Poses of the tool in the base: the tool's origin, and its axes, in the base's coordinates. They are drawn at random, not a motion.
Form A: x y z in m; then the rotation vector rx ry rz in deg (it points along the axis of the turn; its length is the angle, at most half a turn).
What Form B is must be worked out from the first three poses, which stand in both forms.
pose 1, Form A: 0.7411, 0.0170, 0.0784, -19.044, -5.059, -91.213
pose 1, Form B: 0.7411, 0.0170, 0.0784, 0.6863, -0.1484, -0.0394, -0.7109
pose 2, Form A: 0.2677, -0.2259, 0.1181, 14.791, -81.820, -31.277
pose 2, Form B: 0.2677, -0.2259, 0.1181, 0.7143, 0.1165, -0.6446, -0.2464
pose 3, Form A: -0.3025, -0.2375, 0.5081, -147.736, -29.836, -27.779
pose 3, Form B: -0.3025, -0.2375, 0.5081, 0.2313, -0.9378, -0.1894, -0.1763
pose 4, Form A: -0.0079, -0.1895, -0.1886, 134.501, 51.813, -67.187
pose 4, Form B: -0.0079, -0.1895, -0.1886, 0.1820, 0.8317, 0.3204, -0.4154
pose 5, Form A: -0.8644, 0.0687, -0.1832, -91.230, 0.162, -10.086
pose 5, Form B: -0.8644, 0.0687, -0.1832, 0.6960, -0.7137, 0.0013, -0.0789
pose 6, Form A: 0.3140, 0.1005, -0.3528, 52.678, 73.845, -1.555
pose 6, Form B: 0.3140, 0.1005, -0.3528, 0.7026, 0.4132, 0.5792, -0.0122
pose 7, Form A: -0.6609, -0.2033, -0.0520, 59.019, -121.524, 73.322
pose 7, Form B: -0.6609, -0.2033, -0.0520, 0.2274, 0.3739, -0.7699, 0.4645
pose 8, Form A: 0.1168, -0.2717, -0.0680, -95.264, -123.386, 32.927
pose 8, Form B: 0.1168, -0.2717, -0.0680, 0.1795, -0.5882, -0.7619, 0.2033
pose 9, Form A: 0.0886, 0.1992, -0.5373, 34.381, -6.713, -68.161
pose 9, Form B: 0.0886, 0.1992, -0.5373, 0.7846, 0.2782, -0.0543, -0.5515
